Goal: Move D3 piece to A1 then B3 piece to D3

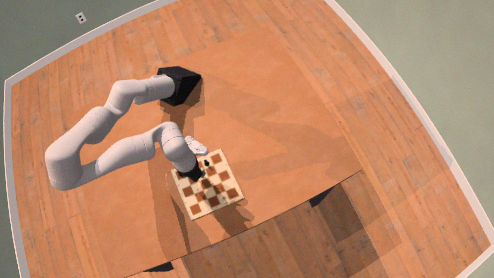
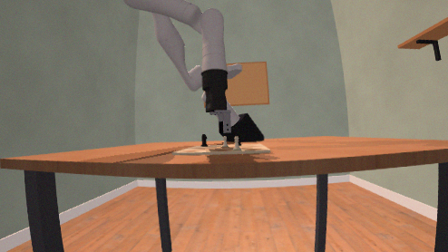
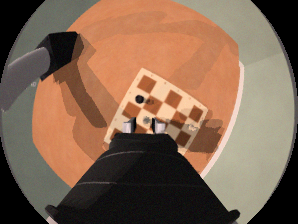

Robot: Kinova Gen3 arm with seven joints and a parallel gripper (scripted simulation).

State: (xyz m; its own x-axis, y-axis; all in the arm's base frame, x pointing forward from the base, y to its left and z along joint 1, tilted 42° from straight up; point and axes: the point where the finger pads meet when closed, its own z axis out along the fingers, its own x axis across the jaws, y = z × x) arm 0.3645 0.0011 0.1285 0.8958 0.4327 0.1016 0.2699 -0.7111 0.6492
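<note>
My hand is 40 mm short of the chessboard and 60 mm above it.
</note>
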